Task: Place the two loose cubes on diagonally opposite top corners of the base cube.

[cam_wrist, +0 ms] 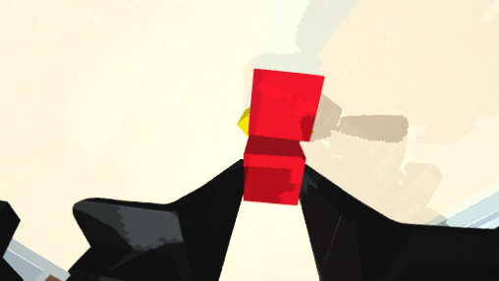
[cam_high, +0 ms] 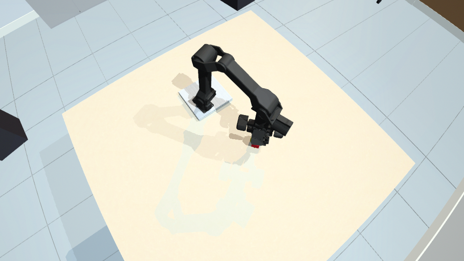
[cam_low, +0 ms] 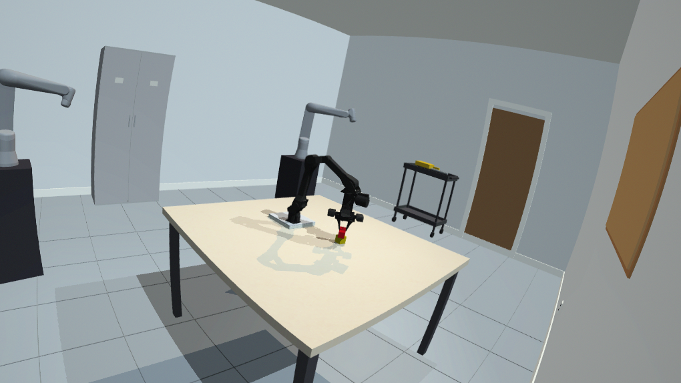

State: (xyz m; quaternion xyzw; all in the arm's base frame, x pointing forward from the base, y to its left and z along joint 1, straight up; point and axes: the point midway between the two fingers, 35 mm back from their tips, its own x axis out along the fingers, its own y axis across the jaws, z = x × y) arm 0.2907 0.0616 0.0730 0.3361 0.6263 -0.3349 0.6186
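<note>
Now: the yellow base cube 1 cm ahead of my gripper tip, 2 cm to the right of it and 4 cm below it.
</note>
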